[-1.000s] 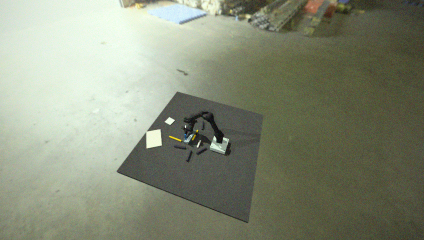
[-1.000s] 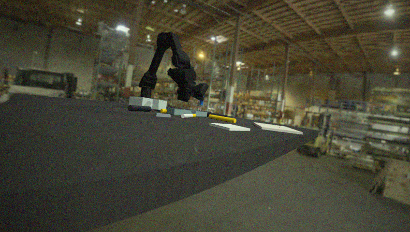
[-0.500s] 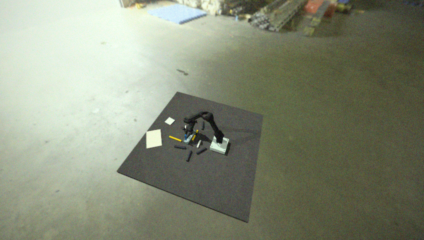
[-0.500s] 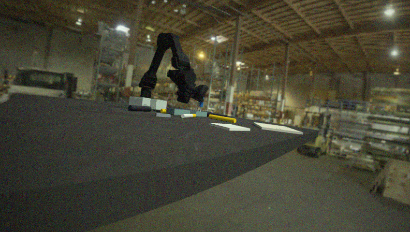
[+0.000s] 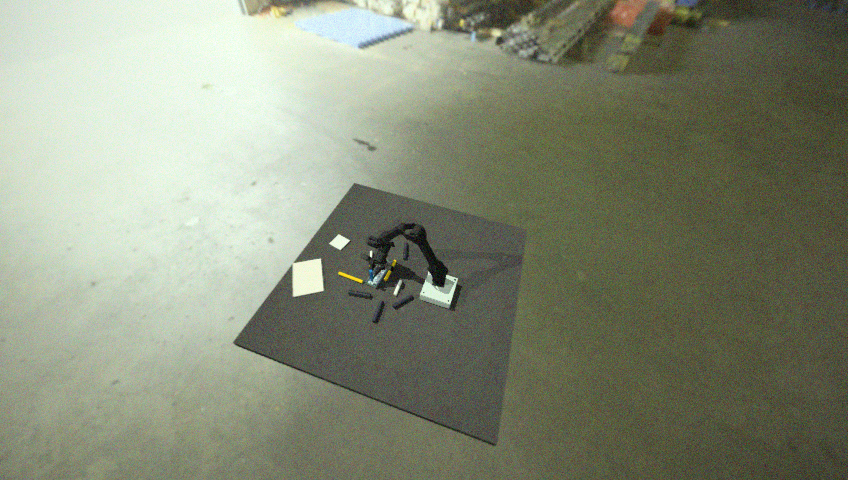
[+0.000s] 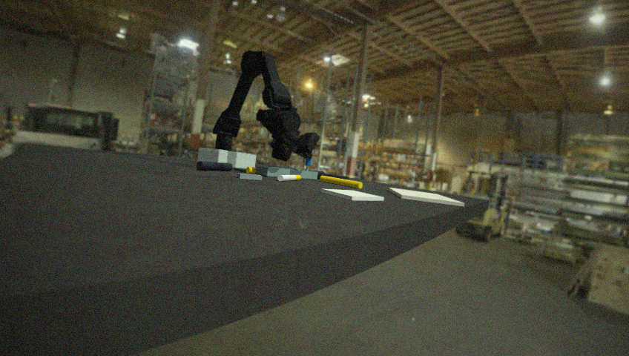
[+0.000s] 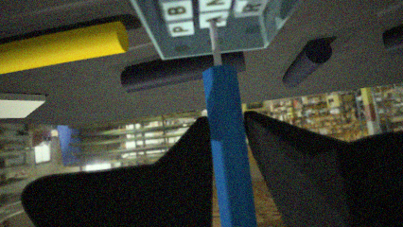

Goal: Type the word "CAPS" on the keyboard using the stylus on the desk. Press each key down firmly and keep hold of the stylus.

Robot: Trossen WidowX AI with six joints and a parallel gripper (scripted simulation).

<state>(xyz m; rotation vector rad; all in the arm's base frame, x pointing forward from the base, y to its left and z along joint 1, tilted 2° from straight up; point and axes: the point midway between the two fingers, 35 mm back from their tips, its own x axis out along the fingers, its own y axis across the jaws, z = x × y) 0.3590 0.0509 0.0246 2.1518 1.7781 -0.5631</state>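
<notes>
Now: the blue stylus 10 mm below my gripper tip. Round my gripper tip: white marker 140 mm to the right, 60 mm below, 60 mm ahead; yellow cylinder 130 mm ahead, 60 mm below.
</notes>
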